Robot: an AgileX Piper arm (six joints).
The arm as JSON. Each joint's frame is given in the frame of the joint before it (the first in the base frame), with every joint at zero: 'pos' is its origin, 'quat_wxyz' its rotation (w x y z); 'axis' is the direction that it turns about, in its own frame. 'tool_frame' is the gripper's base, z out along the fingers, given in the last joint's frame.
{
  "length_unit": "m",
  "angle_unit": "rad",
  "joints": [
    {
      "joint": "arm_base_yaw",
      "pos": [
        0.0,
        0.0,
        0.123
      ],
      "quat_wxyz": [
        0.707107,
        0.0,
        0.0,
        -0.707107
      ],
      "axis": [
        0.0,
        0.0,
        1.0
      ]
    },
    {
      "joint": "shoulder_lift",
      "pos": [
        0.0,
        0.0,
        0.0
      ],
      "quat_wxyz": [
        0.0,
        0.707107,
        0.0,
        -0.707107
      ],
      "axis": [
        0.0,
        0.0,
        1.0
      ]
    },
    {
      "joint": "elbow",
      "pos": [
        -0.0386,
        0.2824,
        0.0
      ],
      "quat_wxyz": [
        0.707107,
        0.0,
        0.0,
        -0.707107
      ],
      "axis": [
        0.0,
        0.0,
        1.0
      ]
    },
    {
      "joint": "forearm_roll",
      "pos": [
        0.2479,
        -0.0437,
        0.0
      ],
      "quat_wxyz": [
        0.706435,
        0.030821,
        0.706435,
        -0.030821
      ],
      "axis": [
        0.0,
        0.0,
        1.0
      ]
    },
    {
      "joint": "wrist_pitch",
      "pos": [
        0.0,
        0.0,
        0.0
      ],
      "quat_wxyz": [
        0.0,
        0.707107,
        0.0,
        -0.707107
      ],
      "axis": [
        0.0,
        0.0,
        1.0
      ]
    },
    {
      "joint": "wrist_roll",
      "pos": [
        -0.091,
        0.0,
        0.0
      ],
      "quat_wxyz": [
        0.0,
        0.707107,
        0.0,
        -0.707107
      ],
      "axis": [
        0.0,
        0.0,
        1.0
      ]
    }
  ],
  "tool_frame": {
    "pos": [
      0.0,
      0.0,
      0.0
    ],
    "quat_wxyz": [
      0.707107,
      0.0,
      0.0,
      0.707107
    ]
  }
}
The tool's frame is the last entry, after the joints.
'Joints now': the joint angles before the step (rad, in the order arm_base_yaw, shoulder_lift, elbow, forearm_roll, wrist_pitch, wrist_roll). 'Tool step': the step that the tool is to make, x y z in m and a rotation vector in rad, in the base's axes. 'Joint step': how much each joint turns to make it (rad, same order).
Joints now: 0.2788 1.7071 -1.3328 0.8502 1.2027 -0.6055
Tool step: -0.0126 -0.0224 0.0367 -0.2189 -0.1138 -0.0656
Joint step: 0.0000 -0.1086 -0.0611 -0.2857 0.0176 0.1744
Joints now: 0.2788 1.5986 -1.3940 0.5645 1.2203 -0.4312
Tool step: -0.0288 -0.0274 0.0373 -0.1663 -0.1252 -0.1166
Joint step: 0.0001 -0.1535 0.0000 -0.2418 0.0173 0.1548
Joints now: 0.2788 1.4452 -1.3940 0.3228 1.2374 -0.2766
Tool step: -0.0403 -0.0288 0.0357 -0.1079 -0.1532 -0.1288
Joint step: 0.0003 -0.1791 0.0251 -0.1995 0.0103 0.1234
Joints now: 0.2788 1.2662 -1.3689 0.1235 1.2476 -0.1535
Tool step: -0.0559 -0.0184 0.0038 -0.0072 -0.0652 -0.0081
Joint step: 0.0000 -0.2114 0.1384 -0.0272 0.0120 0.0038
